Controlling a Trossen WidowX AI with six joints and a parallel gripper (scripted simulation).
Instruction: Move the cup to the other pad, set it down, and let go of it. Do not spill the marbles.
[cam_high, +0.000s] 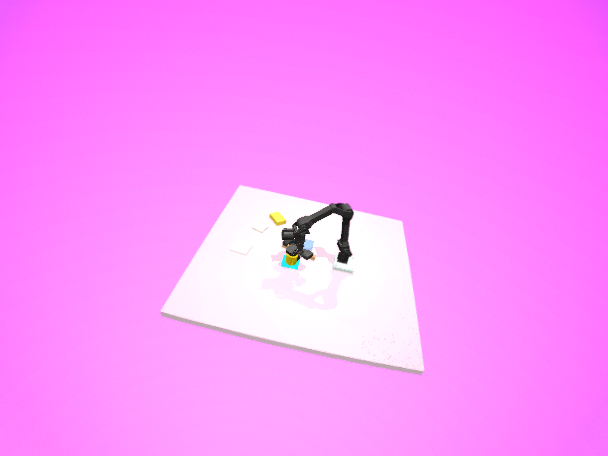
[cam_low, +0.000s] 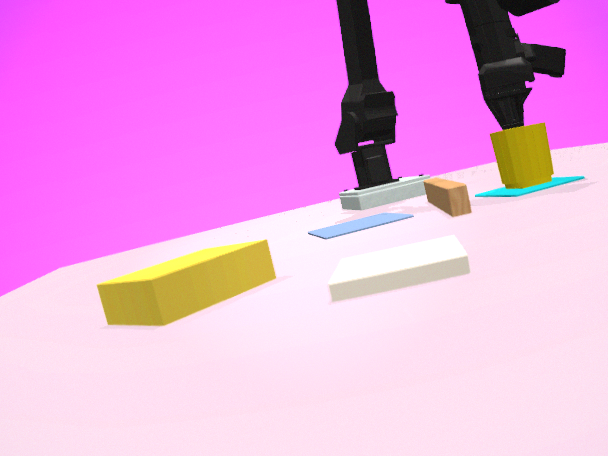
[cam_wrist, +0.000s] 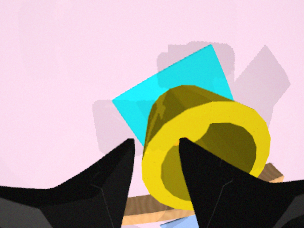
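My gripper tip is 2 cm short of the yellow cup, 1 cm to the left of it and 1 cm above it. Also, from my gripper tip: pale blue pad: 22 cm to the right, 5 cm below, 1 cm behind; cyan pad: 5 cm below, 3 cm ahead, 1 cm to the right; brown wooden block: 11 cm to the right, 4 cm below, 1 cm ahead.
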